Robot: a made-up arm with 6 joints.
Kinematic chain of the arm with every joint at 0, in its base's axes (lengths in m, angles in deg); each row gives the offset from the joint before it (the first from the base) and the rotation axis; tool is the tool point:
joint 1: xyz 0 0 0.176 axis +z
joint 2: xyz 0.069 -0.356 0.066 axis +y
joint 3: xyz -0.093 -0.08 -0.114 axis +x
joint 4: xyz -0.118 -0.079 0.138 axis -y
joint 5: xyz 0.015 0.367 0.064 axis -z
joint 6: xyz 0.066 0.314 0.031 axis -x
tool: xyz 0 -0.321 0.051
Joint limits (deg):
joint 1: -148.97..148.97
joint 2: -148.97..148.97
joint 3: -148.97..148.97
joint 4: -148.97..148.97
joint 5: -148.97..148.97
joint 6: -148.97..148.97
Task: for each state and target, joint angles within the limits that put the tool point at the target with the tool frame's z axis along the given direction. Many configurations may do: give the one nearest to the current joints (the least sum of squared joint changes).
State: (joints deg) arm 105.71 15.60 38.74 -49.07 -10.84 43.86
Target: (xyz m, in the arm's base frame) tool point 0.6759 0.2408 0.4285 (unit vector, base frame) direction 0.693 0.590 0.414
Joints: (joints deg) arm 113.27 -18.77 85.26 -23.78 -1.35 13.46
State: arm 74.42 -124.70 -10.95 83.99 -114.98 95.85
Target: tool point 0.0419 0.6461 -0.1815 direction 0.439 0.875 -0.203
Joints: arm 103.29 -128.88 -23.50 71.03 -115.19 67.82
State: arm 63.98 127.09 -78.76 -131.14 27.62 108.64
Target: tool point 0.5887 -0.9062 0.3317 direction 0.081 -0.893 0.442
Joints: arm 65.54 95.83 -108.20 -126.32 20.69 101.11
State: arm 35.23 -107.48 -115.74 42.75 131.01 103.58
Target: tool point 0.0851 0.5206 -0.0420 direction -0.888 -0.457 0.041
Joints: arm 75.42 -117.89 -115.86 56.95 147.04 93.54
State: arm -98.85 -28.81 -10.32 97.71 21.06 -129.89
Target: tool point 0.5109 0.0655 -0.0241 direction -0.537 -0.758 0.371
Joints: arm -117.10 9.15 -48.03 124.73 31.06 -146.75
